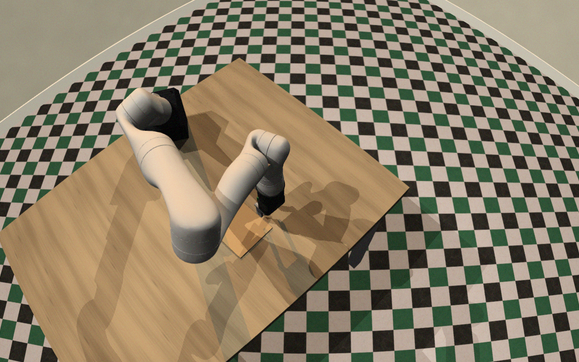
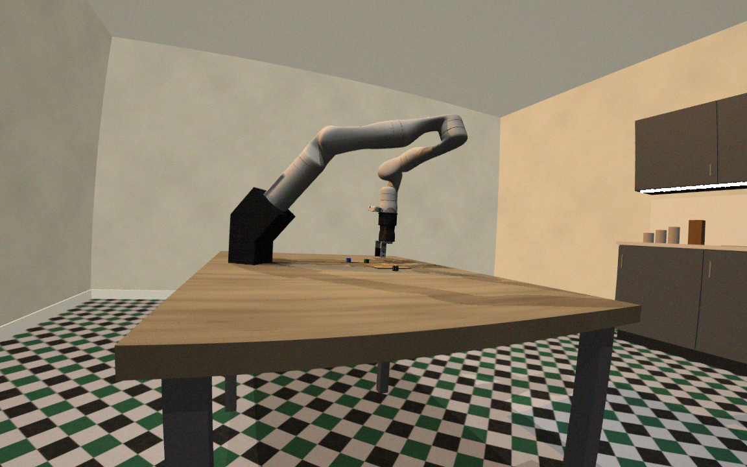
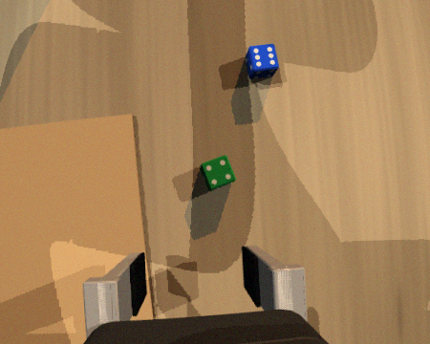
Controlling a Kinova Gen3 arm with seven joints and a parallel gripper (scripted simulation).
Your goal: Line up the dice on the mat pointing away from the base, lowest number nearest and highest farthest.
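The green die is 5 cm behind my hand, 2 cm to the left of it and 4 cm below it. The rest, counted from my hand: blue die (12 cm behind, 5 cm to the left, 4 cm below); then black die (3 cm behind, 22 cm to the right, 4 cm below); then orange mat (1 cm behind, 10 cm to the right, 4 cm below).
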